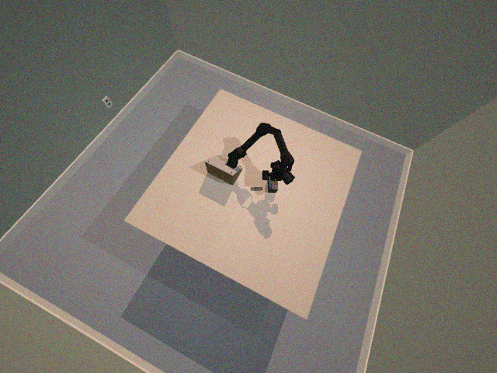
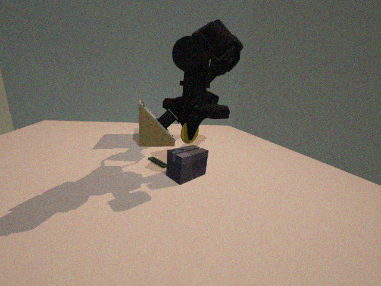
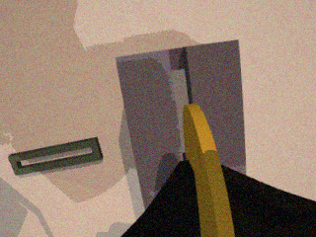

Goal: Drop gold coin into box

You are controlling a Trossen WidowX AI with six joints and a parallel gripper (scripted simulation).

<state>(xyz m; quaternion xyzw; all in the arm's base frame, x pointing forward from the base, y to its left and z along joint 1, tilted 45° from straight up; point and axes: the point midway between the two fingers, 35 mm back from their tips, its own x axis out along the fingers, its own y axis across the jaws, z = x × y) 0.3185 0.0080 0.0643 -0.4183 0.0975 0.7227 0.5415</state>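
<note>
The gold coin lies 20 mm above my gripper tip.
</note>
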